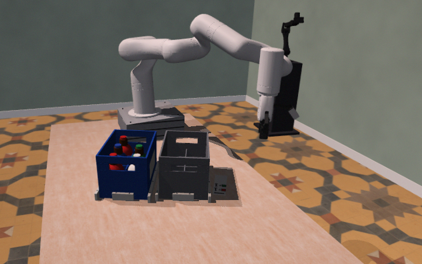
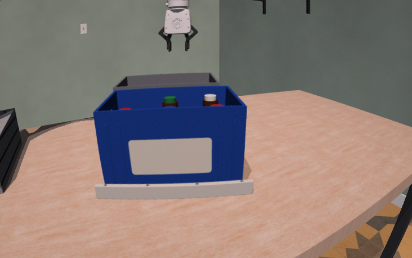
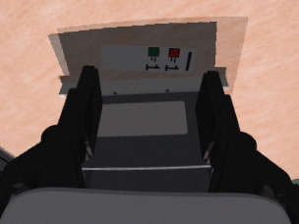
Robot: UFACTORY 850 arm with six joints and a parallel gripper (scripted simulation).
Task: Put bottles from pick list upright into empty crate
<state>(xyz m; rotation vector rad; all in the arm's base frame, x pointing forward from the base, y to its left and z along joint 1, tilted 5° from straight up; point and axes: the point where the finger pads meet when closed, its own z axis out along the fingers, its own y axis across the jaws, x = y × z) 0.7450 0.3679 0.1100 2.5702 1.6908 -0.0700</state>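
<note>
The red-label bottle lies 90 mm behind my hand, 560 mm to the right of it and 160 mm below it. The rest, counted from my hand: grey crate: 120 mm behind, 280 mm to the right, 170 mm below; white-cap bottle: 70 mm behind, 470 mm to the right, 160 mm below; pick list: 60 mm behind, 140 mm to the right, 250 mm below.
</note>
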